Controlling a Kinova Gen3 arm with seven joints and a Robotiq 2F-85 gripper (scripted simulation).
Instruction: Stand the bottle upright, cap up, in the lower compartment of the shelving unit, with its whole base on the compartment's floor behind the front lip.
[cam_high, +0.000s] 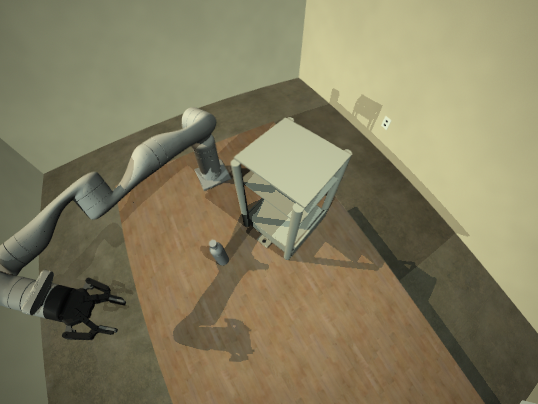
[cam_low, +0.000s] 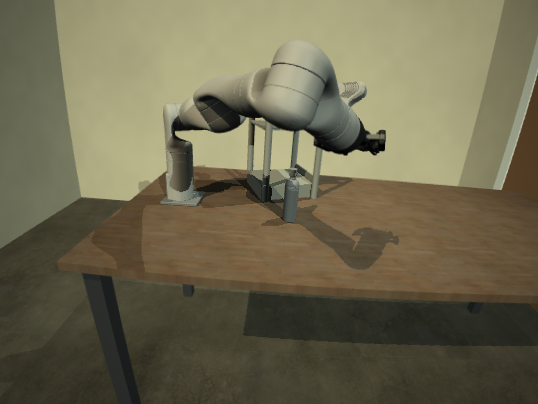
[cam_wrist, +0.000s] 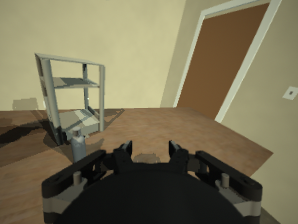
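The grey bottle lies 29 cm to the left of my hand, 19 cm below it and 7 cm behind it. Also, from my hand: shelving unit (57 cm to the left, 12 cm below, 4 cm behind).
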